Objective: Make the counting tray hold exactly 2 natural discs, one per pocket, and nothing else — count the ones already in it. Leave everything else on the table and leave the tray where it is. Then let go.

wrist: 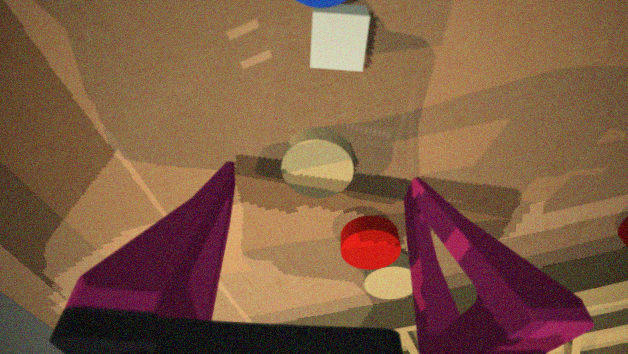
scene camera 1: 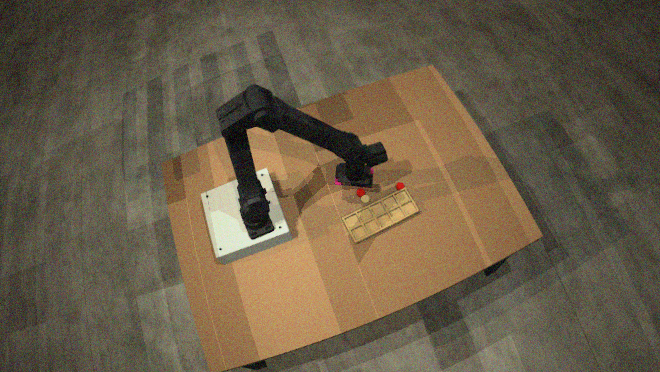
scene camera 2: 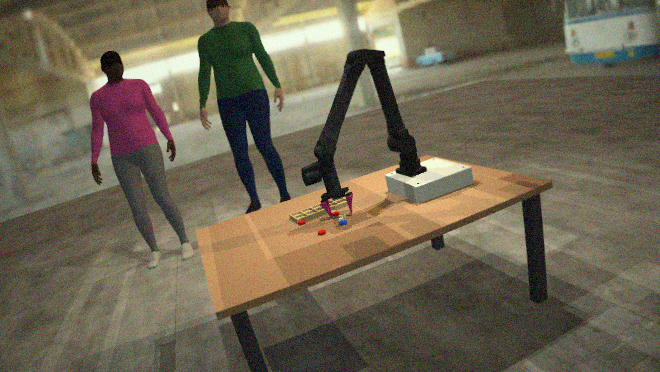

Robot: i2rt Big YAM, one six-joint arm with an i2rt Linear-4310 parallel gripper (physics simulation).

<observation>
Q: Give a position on a counting tray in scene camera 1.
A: At 366, 222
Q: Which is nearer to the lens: the counting tray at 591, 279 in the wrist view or the cube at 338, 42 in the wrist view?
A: The cube.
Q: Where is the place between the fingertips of my gripper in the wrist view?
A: At 324, 180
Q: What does the cube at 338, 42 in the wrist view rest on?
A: The table.
</observation>
